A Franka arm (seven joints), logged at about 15 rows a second.
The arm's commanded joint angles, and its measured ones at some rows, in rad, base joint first. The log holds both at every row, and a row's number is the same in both.
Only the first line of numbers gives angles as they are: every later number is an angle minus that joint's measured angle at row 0.
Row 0, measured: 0.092, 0.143, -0.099, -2.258, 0.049, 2.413, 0.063
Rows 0 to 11, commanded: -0.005, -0.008, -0.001, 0.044, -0.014, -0.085, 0.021; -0.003, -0.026, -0.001, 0.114, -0.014, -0.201, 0.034; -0.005, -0.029, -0.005, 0.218, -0.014, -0.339, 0.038; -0.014, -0.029, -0.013, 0.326, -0.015, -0.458, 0.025; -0.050, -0.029, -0.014, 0.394, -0.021, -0.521, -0.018; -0.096, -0.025, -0.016, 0.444, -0.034, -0.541, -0.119; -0.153, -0.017, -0.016, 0.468, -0.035, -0.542, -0.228; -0.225, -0.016, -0.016, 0.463, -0.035, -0.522, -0.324; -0.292, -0.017, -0.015, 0.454, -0.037, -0.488, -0.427; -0.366, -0.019, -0.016, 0.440, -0.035, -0.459, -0.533; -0.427, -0.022, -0.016, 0.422, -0.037, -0.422, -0.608; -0.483, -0.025, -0.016, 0.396, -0.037, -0.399, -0.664
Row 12, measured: -0.384, -0.029, -0.036, 0.439, -0.033, -0.460, -0.552
